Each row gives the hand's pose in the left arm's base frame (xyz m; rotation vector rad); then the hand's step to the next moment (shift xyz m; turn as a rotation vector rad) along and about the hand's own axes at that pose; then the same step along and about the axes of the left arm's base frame.
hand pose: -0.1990 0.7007 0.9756 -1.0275 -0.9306 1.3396
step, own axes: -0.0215 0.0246 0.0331 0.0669 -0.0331 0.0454
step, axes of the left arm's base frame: -0.0397 -0.0208 -0.0124 -0.0309 0.0701 0.0421
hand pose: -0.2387 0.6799 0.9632 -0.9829 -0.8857 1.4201
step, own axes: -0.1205 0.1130 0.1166 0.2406 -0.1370 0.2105
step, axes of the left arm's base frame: -0.1484 -0.1269 -0.0524 -0.1484 0.2542 0.1852
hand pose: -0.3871 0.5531 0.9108 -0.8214 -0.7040 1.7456
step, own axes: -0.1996 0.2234 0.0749 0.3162 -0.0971 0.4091
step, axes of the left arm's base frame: -0.1374 -0.2610 -0.0912 -0.3470 0.3003 0.2573
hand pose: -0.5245 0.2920 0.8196 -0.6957 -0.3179 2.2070
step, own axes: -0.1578 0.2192 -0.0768 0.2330 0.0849 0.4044
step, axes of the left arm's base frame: -0.0047 -0.2631 -0.0980 -0.4107 0.1175 0.2062
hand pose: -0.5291 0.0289 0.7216 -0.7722 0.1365 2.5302
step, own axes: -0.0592 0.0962 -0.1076 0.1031 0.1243 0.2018
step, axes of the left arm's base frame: 0.0503 -0.1341 -0.0618 -0.2348 -0.0187 0.1064
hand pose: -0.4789 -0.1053 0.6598 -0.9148 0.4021 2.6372
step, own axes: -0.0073 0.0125 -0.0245 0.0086 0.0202 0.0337
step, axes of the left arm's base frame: 0.0140 -0.0217 -0.0119 -0.0326 -0.0044 0.0232
